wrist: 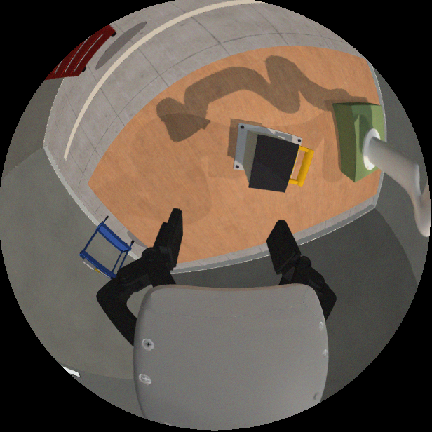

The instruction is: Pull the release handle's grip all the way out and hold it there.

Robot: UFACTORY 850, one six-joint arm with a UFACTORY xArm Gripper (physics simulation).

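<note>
The release handle's yellow grip (pixel 305 168) sticks out from the right side of a box with a black top (pixel 273 163). The box stands on a light metal base plate (pixel 241 148) with dark bolts, right of the middle of the wrist view. The grip is a bar on two short arms, close beside the box. My gripper (pixel 229 226) is open, with its two black fingers wide apart and nothing between them. In the view the box and the grip lie beyond the fingertips, up and to the right, and the fingers touch neither.
A green block (pixel 346 145) with the arm's white round base and pale link stands at the right. The orange wooden top (pixel 135 175) has a grey tiled border (pixel 200 37). A blue frame (pixel 114 237) is at the lower left, and a red slatted object (pixel 82 54) at the upper left.
</note>
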